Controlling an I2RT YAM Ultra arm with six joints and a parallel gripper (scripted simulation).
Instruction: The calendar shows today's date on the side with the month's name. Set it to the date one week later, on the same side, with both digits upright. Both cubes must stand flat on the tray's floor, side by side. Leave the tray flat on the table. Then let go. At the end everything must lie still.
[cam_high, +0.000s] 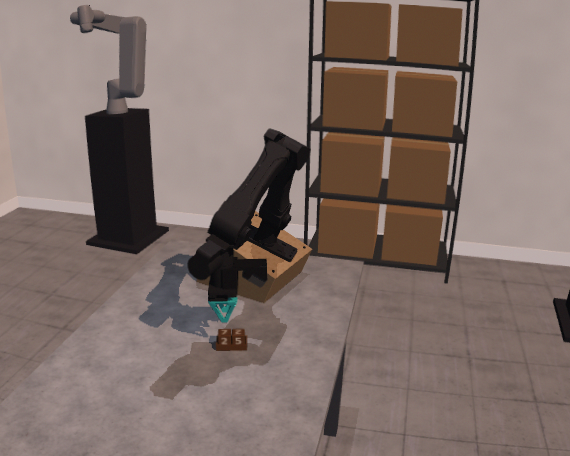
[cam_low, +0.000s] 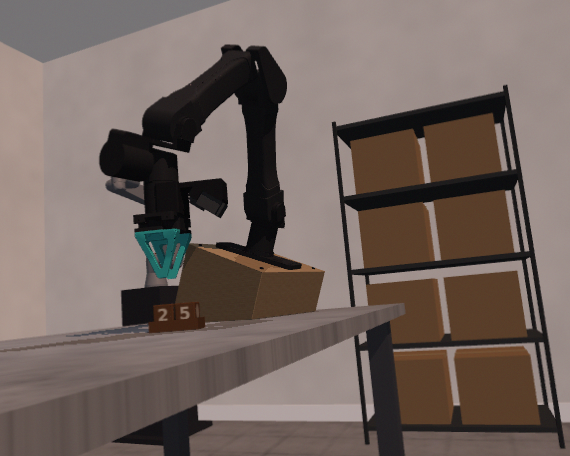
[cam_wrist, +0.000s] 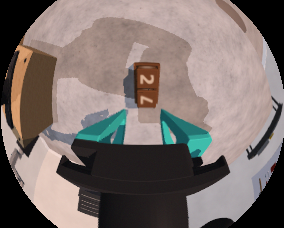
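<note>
The brown cube is 70 mm below my hand and 10 mm ahead of it. From my hand the other things lie so: brown calendar tray 80 mm below, 20 mm to the left.
</note>
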